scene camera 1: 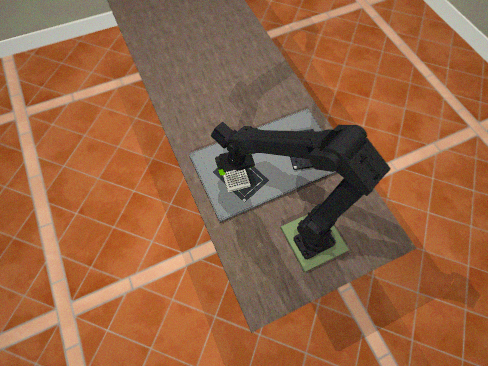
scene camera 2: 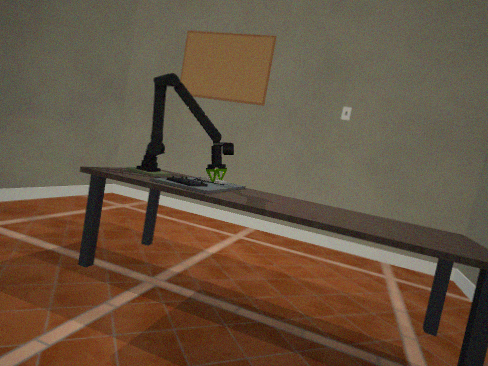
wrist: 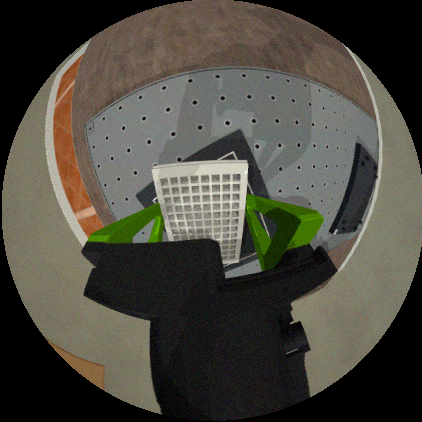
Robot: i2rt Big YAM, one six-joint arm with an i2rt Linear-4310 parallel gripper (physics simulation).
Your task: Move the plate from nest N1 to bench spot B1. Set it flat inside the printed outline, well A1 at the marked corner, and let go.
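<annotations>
My gripper holds a white well plate, and the plate still rests on a dark outlined square.
</annotations>
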